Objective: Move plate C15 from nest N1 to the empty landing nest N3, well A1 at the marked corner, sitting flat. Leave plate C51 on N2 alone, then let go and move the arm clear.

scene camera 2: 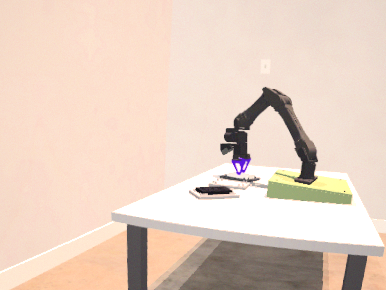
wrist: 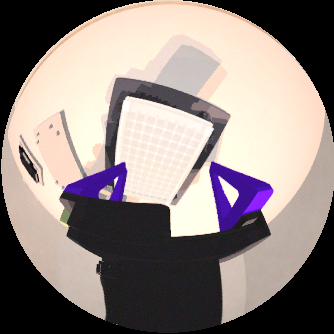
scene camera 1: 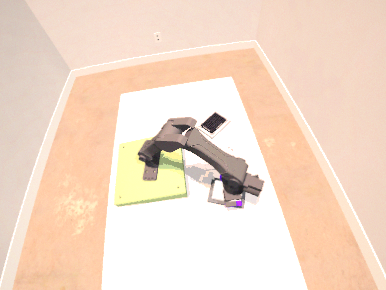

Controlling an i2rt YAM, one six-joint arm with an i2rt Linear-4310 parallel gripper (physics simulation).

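Observation:
A white gridded plate (scene camera 2: 248, 175) (wrist: 162, 142) lies in a dark nest (scene camera 1: 216, 201) (scene camera 2: 254, 179) (wrist: 117, 90), whose rim shows around it. My gripper (scene camera 1: 230, 191) (scene camera 2: 239, 173) (wrist: 167, 165) is open and empty above it, its purple fingertips apart at either side. A light nest (scene camera 2: 227, 184) (wrist: 55, 137) beside it holds no plate; in scene camera 1 the arm mostly hides it. A black plate (scene camera 1: 215, 122) (scene camera 2: 214, 190) (wrist: 29, 162) lies on a white nest (scene camera 1: 212, 134) farther along. Labels and the A1 corner cannot be read.
The arm's base stands on a yellow-green block (scene camera 1: 132, 190) (scene camera 2: 310, 191) beside the nests. The white table (scene camera 1: 200, 250) (scene camera 2: 250, 222) has its long edge near the dark nest. A wall outlet (scene camera 1: 157, 37) (scene camera 2: 265, 66) is behind.

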